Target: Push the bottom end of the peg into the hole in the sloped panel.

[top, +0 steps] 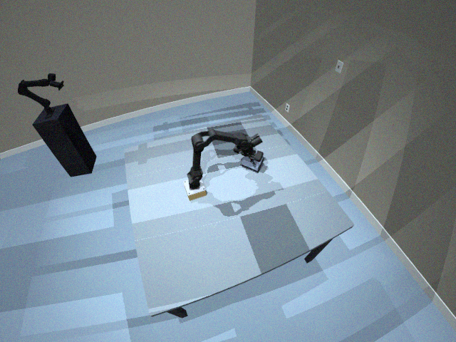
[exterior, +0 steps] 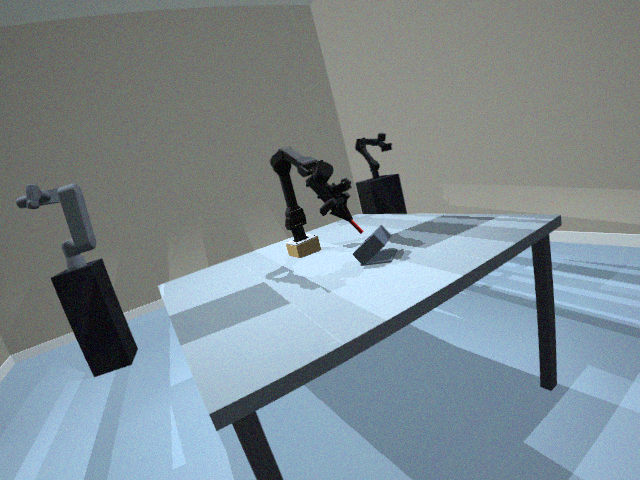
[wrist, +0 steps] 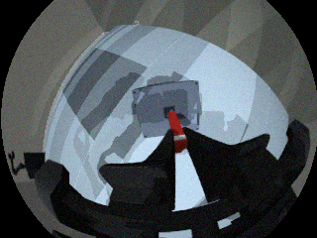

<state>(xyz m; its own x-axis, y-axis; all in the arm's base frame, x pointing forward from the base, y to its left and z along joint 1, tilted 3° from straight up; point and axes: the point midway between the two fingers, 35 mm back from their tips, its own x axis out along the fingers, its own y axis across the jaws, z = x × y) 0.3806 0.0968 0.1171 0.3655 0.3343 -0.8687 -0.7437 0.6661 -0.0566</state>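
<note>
My gripper tip is 4 cm short of the panel, 4 cm to the right of it and 10 cm above it. Round my gripper tip: red peg: right at my gripper tip.
</note>
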